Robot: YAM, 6 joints.
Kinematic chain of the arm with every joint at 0, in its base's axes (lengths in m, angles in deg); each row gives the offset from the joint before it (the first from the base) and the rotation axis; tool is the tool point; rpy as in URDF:
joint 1: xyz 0 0 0.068 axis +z
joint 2: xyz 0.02 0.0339 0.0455 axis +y
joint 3: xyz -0.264 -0.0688 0 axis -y
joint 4: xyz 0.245 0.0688 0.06 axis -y
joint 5: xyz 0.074 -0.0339 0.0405 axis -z
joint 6: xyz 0.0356 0 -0.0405 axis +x
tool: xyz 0 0 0 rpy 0 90 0
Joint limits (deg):
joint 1: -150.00..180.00
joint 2: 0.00..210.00
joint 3: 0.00..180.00
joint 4: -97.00..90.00
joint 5: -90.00..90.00
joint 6: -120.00..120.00
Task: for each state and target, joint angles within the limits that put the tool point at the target. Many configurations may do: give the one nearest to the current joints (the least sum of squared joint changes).
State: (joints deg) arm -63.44 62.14 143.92 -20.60 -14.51 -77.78
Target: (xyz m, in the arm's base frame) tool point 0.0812 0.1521 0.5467
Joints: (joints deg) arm -112.96 27.64 113.85 -50.24 -25.68 -77.78
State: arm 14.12 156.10 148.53 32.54 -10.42 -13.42
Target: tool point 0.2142 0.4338 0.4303
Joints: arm 62.55 162.69 180.00 75.03 -16.14 -13.42
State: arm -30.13 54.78 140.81 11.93 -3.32 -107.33
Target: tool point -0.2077 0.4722 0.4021
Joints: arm -65.76 12.70 140.43 10.05 -7.28 -107.33
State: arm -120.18 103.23 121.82 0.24 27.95 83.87
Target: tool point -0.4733 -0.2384 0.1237
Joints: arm -150.00 140.87 104.43 -3.15 58.00 83.87
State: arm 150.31 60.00 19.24 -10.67 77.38 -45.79
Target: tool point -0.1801 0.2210 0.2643
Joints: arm 136.05 78.29 49.35 -0.69 73.34 -45.79
